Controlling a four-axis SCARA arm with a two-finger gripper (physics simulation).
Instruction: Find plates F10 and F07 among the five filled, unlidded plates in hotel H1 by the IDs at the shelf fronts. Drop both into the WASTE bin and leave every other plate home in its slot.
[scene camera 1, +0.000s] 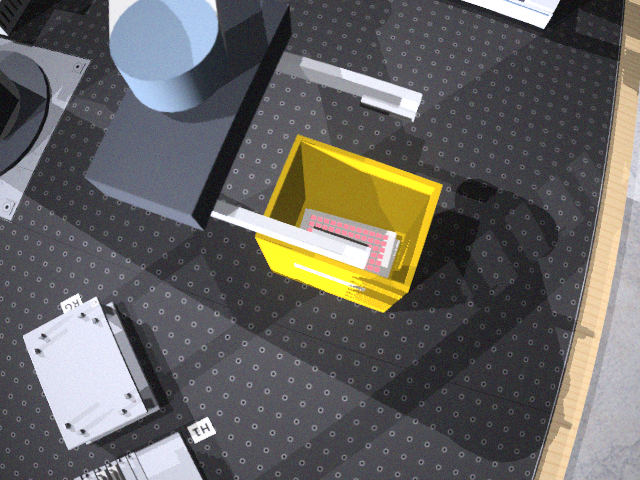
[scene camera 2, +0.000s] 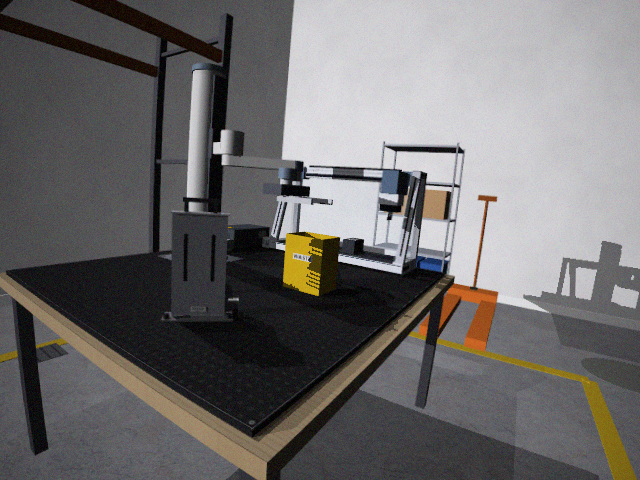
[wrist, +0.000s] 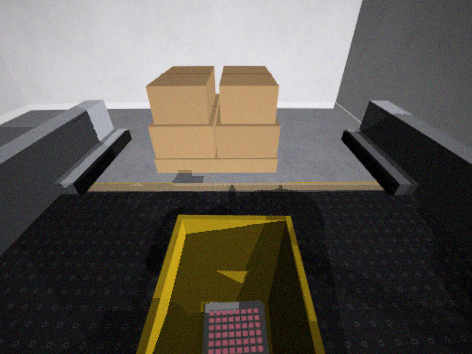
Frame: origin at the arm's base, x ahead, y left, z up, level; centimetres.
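Seen in the pictures: gripper, between the fingertips: (scene camera 1: 394, 178) (scene camera 2: 322, 202) (wrist: 236, 119).
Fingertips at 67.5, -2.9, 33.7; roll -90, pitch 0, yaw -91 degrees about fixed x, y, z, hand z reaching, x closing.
Note:
Offsets run from my fingertips to a thing's top centre, as dx, dy, dz. "spot": to the spot under its first point.
My gripper (scene camera 1: 388, 180) (scene camera 2: 317, 200) (wrist: 236, 119) is open, with nothing between its two long fingers. It hangs above the yellow WASTE bin @[-2.9, +0.3, -12.4] (scene camera 1: 281, 260) (scene camera 2: 297, 274) (wrist: 169, 272), and one finger covers part of the bin's opening in scene camera 1. Inside the bin, low down, a filled plate with pink wells @[-2.9, +0.0, -29.0] (scene camera 1: 348, 227) (wrist: 232, 327) shows. A white edge stands beside its right end in scene camera 1; whether it belongs to a second plate I cannot tell. No ID is readable. The top of hotel H1 @[spot: -15.7, -33.9, -31.6] (scene camera 1: 168, 457) shows at the lower edge of scene camera 1, beside its H1 tag @[spot: -12.8, -28.8, -32.4] (scene camera 1: 201, 429); its slots are hidden.
A pale station with small pegs @[-29.1, -27.1, -25.4] (scene camera 1: 85, 374) stands near H1, by another tag. The arm's column (scene camera 2: 200, 144) rises left of the bin. A gantry (scene camera 2: 377, 261) stands behind the bin. The table's wooden edge (scene camera 1: 584, 330) runs along the right. Cardboard boxes (wrist: 185, 142) stand beyond the table.

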